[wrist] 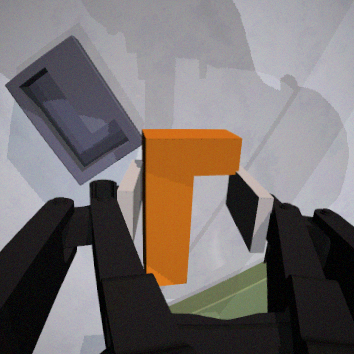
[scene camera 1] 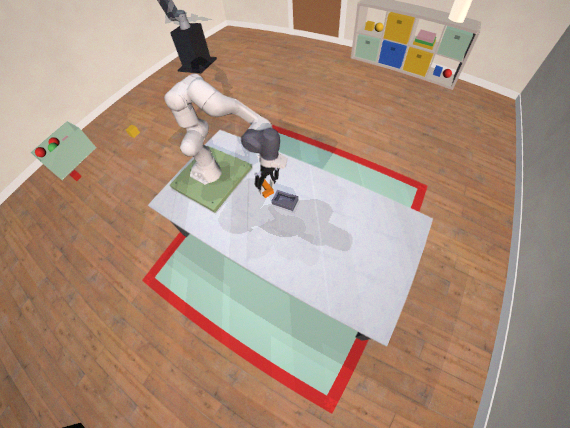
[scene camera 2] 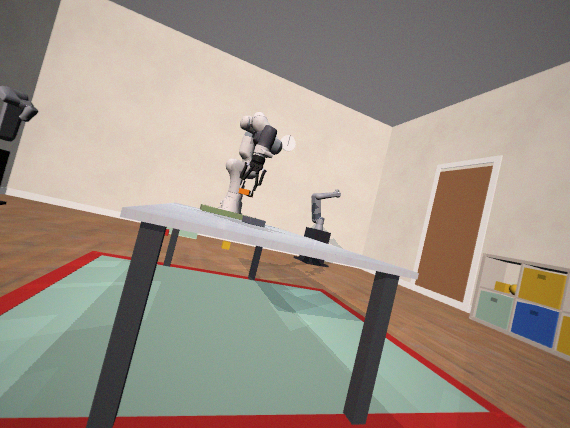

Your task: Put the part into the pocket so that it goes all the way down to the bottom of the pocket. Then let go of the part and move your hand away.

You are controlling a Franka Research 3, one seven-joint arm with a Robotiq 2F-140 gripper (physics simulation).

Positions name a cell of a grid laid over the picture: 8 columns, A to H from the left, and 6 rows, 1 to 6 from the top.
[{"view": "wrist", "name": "gripper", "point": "E4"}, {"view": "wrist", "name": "orange L-shaped block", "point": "D3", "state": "held by the gripper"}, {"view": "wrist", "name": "dark grey pocket block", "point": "B2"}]
